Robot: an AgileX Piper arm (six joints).
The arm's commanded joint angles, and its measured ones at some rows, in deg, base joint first. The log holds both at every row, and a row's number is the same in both.
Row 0, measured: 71.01 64.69 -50.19 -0.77 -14.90 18.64
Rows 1 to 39, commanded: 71.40 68.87 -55.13 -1.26 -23.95 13.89; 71.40 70.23 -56.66 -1.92 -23.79 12.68; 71.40 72.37 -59.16 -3.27 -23.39 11.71; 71.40 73.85 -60.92 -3.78 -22.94 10.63; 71.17 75.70 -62.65 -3.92 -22.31 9.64; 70.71 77.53 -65.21 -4.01 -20.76 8.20; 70.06 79.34 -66.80 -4.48 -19.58 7.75; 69.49 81.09 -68.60 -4.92 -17.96 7.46; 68.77 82.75 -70.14 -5.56 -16.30 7.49; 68.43 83.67 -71.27 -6.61 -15.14 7.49; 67.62 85.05 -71.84 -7.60 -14.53 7.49; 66.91 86.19 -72.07 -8.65 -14.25 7.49; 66.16 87.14 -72.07 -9.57 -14.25 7.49; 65.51 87.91 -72.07 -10.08 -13.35 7.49; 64.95 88.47 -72.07 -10.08 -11.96 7.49; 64.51 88.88 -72.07 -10.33 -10.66 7.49; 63.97 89.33 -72.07 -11.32 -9.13 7.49; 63.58 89.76 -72.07 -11.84 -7.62 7.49; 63.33 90.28 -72.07 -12.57 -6.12 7.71; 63.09 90.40 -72.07 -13.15 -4.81 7.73; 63.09 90.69 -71.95 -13.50 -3.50 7.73; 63.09 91.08 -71.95 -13.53 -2.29 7.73; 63.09 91.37 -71.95 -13.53 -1.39 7.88; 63.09 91.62 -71.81 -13.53 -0.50 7.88; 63.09 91.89 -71.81 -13.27 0.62 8.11; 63.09 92.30 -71.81 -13.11 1.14 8.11; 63.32 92.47 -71.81 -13.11 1.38 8.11; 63.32 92.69 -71.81 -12.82 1.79 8.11; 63.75 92.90 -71.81 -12.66 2.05 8.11; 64.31 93.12 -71.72 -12.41 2.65 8.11; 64.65 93.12 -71.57 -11.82 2.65 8.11; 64.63 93.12 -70.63 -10.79 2.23 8.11; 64.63 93.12 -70.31 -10.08 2.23 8.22; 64.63 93.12 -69.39 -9.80 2.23 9.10; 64.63 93.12 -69.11 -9.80 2.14 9.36; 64.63 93.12 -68.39 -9.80 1.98 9.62; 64.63 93.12 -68.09 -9.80 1.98 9.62; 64.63 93.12 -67.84 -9.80 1.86 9.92; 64.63 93.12 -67.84 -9.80 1.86 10.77
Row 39, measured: 64.59 93.58 -68.71 -10.17 2.87 9.14
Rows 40 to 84, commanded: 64.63 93.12 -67.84 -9.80 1.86 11.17; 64.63 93.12 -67.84 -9.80 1.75 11.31; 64.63 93.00 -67.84 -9.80 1.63 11.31; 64.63 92.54 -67.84 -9.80 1.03 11.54; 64.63 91.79 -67.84 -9.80 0.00 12.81; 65.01 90.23 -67.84 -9.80 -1.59 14.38; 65.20 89.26 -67.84 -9.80 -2.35 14.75; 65.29 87.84 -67.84 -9.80 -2.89 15.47; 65.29 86.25 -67.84 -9.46 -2.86 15.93; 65.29 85.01 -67.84 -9.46 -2.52 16.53; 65.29 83.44 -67.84 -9.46 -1.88 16.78; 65.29 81.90 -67.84 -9.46 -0.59 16.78; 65.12 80.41 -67.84 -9.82 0.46 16.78; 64.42 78.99 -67.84 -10.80 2.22 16.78; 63.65 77.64 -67.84 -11.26 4.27 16.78; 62.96 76.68 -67.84 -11.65 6.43 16.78; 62.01 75.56 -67.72 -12.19 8.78 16.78; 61.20 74.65 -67.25 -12.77 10.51 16.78; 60.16 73.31 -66.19 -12.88 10.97 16.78; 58.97 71.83 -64.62 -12.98 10.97 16.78; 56.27 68.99 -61.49 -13.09 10.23 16.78; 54.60 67.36 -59.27 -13.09 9.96 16.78; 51.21 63.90 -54.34 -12.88 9.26 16.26; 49.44 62.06 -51.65 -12.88 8.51 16.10; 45.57 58.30 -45.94 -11.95 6.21 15.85; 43.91 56.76 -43.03 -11.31 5.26 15.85; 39.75 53.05 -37.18 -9.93 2.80 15.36; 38.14 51.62 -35.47 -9.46 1.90 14.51; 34.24 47.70 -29.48 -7.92 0.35 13.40; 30.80 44.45 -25.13 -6.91 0.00 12.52; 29.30 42.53 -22.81 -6.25 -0.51 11.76; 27.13 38.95 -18.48 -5.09 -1.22 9.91; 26.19 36.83 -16.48 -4.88 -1.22 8.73; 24.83 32.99 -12.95 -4.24 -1.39 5.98; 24.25 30.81 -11.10 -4.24 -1.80 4.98; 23.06 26.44 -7.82 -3.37 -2.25 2.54; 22.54 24.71 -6.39 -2.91 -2.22 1.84; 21.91 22.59 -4.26 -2.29 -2.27 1.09; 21.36 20.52 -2.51 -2.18 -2.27 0.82; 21.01 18.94 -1.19 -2.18 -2.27 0.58; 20.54 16.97 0.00 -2.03 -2.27 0.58; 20.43 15.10 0.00 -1.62 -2.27 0.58; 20.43 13.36 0.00 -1.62 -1.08 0.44; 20.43 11.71 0.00 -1.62 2.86 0.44; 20.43 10.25 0.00 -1.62 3.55 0.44
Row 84, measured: 20.90 15.99 -0.57 -2.37 -0.53 1.23
